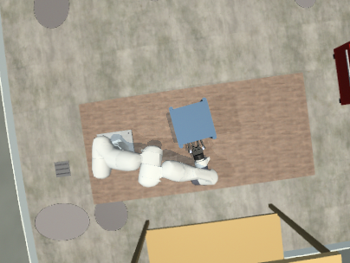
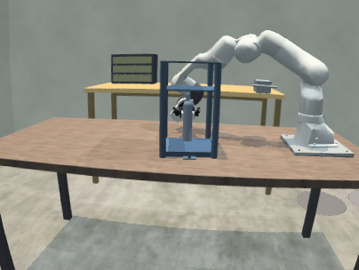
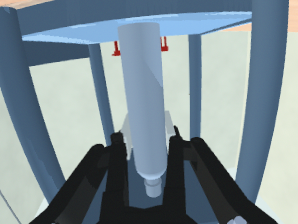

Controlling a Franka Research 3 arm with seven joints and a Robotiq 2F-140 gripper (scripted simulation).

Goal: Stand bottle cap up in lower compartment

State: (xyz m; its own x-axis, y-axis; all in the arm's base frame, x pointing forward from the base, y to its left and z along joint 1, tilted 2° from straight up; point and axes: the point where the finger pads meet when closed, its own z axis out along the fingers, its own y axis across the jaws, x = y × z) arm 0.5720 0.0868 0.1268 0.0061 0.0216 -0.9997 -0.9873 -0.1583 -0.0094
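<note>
My hand is 6 cm to the right of the shelving unit, 5 cm below it and 1 cm past it.
</note>
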